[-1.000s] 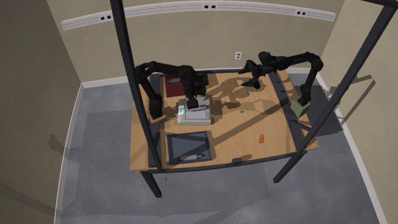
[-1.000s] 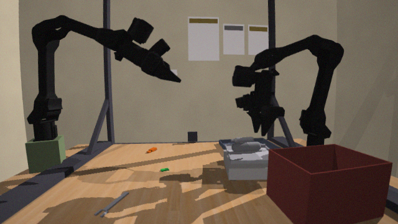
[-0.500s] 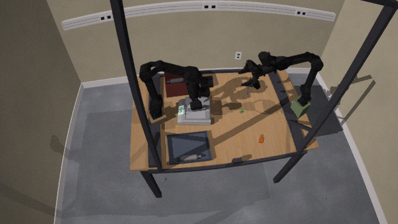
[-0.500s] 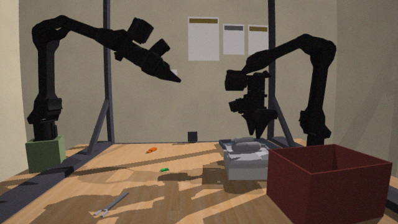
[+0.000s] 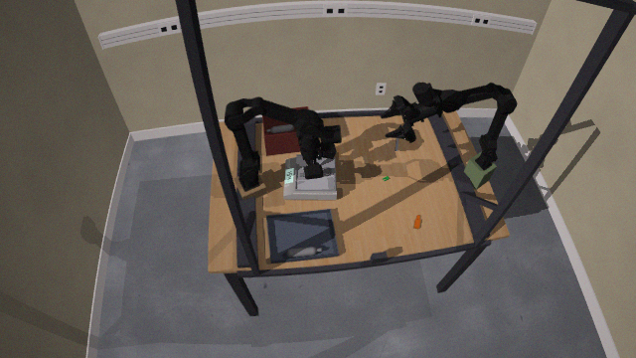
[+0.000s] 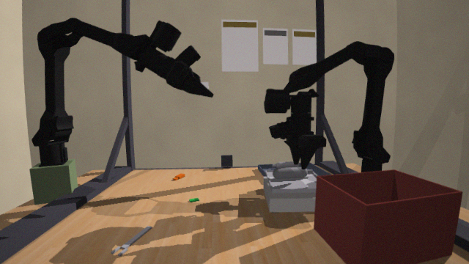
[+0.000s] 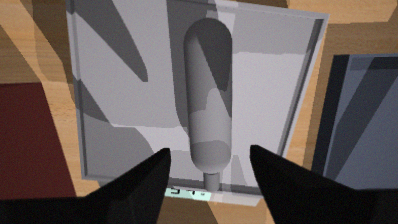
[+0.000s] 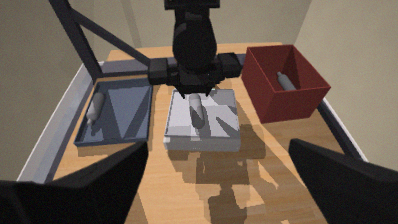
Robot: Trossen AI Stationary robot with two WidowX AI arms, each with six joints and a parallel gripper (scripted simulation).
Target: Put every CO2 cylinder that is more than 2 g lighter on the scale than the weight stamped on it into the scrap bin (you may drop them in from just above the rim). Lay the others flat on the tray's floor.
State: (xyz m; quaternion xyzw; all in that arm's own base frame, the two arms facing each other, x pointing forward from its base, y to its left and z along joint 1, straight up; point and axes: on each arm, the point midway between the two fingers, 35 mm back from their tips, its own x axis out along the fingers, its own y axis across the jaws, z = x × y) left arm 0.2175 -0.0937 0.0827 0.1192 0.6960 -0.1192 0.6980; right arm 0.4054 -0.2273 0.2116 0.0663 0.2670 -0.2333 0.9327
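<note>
Now: left hand 24 cm short of the red scrap bin, 9 cm above it and 8 cm to the right of it. From my left hand the other things lie so: orange piece (40 cm to the right, 20 cm behind, 12 cm below); then tray (23 cm behind, 12 cm below, 5 cm to the left); then green piece (31 cm to the right, 12 cm below, 1 cm ahead).
</note>
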